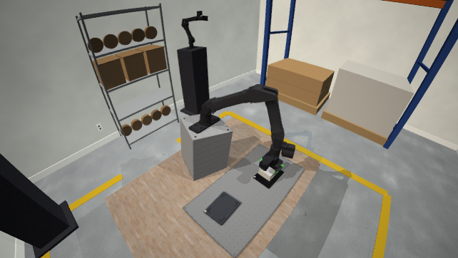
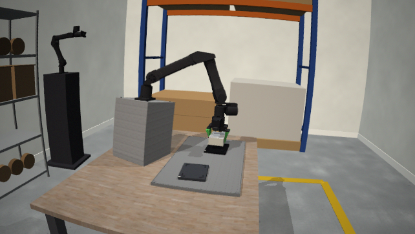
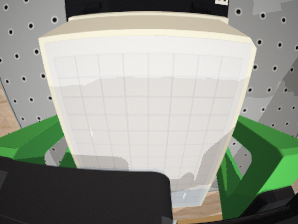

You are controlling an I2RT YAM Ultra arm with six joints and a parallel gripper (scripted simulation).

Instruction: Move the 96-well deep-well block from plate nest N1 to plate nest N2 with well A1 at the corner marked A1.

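The black nest N2 is 5 cm below my hand. Also, from my hand: plate nest N1: 34 cm to the right, 10 cm behind, 5 cm below; white deep-well block: 1 cm above.
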